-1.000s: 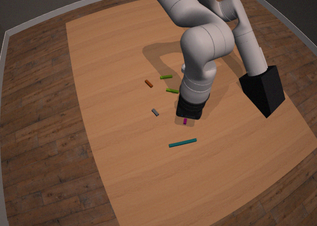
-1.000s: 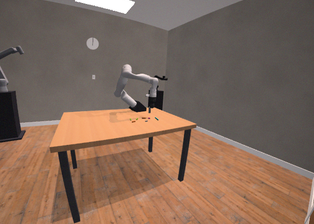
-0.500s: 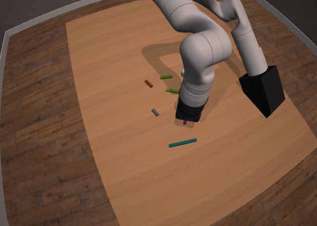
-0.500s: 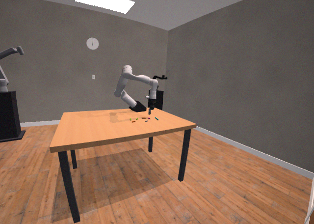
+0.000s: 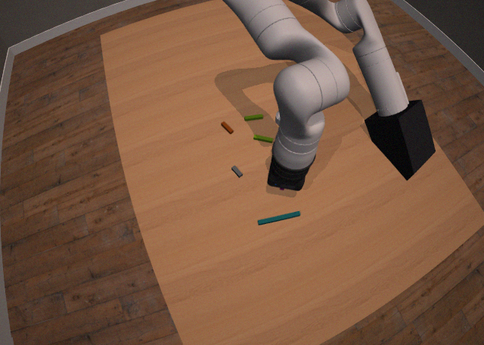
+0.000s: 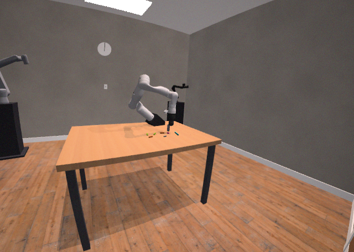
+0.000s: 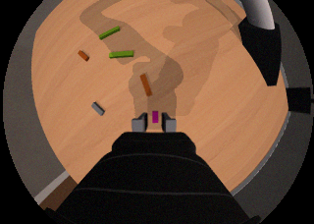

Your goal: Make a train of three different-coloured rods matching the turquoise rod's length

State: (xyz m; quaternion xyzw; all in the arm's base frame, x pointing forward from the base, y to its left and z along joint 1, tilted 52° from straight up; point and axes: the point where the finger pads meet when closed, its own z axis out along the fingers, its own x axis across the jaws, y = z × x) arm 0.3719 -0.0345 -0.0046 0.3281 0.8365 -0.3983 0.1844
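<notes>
My hand is 40 mm above the magenta rod. The rest, counted from my hand: turquoise rod: 60 mm to the left, 50 mm ahead, 40 mm below; then grey rod: 90 mm to the right, 70 mm ahead, 40 mm below.
</notes>
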